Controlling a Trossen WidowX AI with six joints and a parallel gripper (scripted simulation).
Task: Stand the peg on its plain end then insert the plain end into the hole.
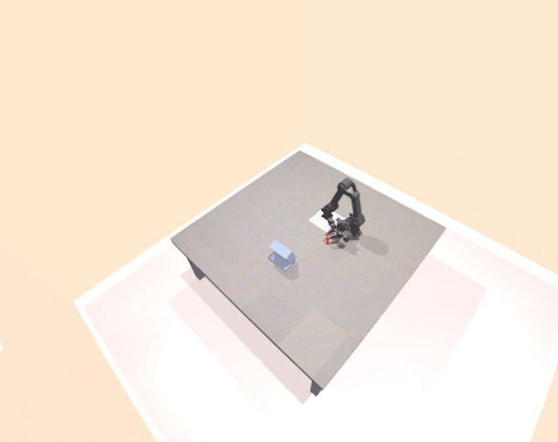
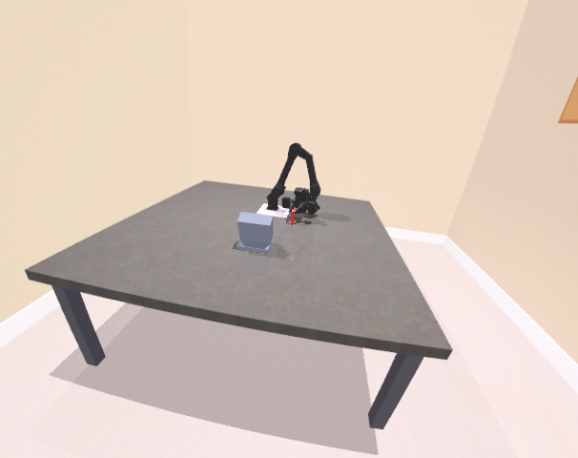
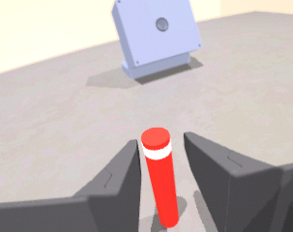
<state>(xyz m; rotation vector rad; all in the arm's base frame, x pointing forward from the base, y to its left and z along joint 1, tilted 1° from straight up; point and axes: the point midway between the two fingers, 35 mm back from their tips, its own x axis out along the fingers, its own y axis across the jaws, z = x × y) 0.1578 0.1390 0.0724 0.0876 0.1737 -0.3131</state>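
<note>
My gripper tip is 10 mm past the red peg, 10 mm to the right of it and 10 mm above it. Also, from my gripper tip: sloped panel (260 mm ahead, 120 mm to the right, 10 mm above).
</note>
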